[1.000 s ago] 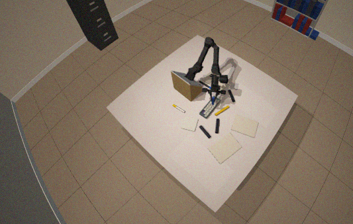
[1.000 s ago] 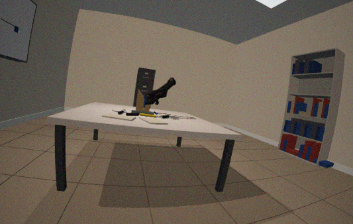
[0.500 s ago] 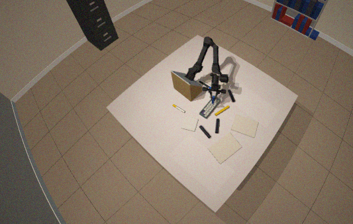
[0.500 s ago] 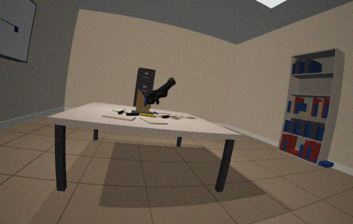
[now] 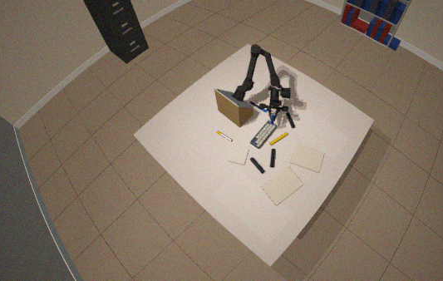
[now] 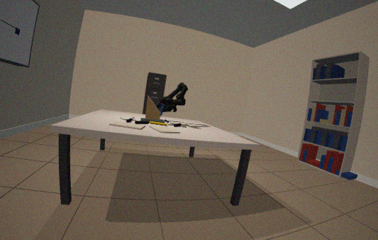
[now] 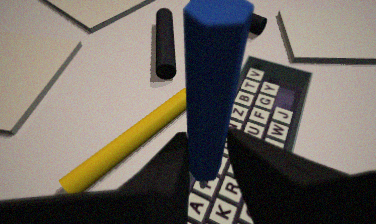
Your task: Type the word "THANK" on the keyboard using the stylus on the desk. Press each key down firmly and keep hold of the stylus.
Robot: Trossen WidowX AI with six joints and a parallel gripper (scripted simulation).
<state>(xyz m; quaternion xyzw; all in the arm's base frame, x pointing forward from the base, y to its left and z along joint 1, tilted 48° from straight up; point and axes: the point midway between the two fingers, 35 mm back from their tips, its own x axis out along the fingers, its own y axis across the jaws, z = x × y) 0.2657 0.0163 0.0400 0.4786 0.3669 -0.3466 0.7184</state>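
Right now my gripper tip is 80 mm short of the yellow pen, 30 mm to the left of it and 100 mm above it. From my gripper tip the other things lie so: blue stylus: 20 mm below.
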